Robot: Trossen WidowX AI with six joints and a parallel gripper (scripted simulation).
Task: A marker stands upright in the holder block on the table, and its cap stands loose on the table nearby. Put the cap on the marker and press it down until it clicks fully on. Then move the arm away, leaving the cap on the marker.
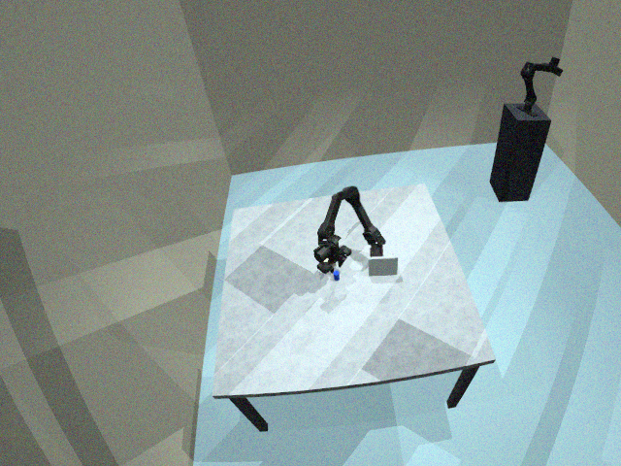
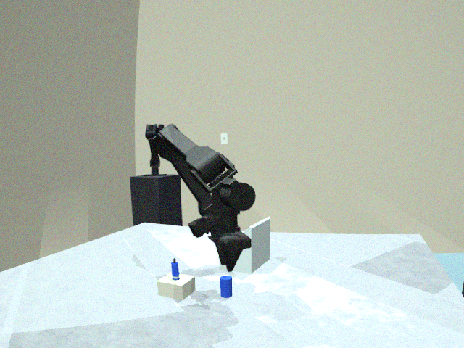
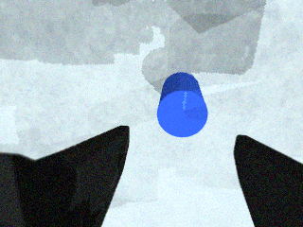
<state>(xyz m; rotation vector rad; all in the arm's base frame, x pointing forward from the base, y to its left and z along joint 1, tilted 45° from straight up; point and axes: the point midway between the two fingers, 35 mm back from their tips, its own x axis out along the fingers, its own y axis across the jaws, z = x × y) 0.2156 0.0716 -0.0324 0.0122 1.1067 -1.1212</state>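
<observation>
Right now my gripper tip is 5 cm above the marker cap. The rest, counted from my gripper tip: cream holder block (4 cm ahead, 12 cm to the right, 6 cm below).
</observation>
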